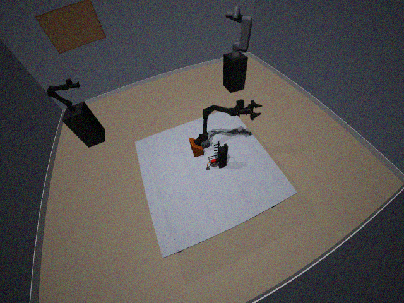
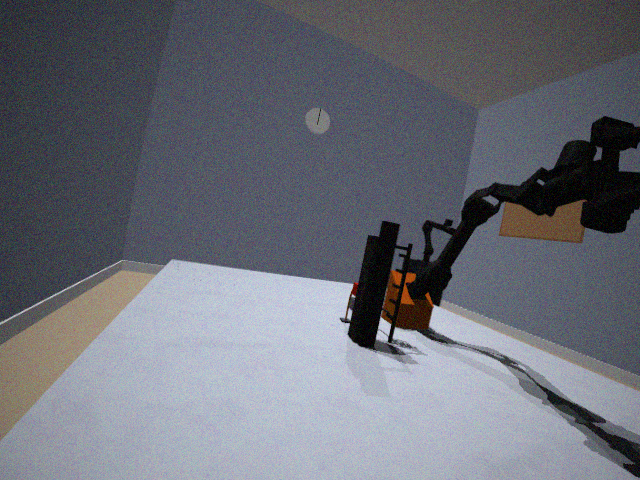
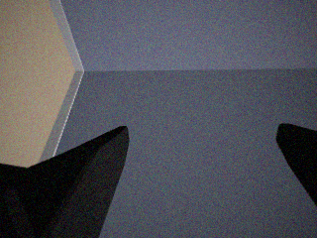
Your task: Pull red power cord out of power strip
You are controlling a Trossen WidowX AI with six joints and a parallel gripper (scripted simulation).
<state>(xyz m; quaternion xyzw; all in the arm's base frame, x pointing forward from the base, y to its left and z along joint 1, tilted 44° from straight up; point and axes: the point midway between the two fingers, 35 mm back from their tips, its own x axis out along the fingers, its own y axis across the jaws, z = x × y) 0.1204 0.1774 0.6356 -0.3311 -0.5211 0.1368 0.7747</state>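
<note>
Right now my gripper tip is 52 cm to the left of the red plug, 33 cm above it and 11 cm short of it.
</note>
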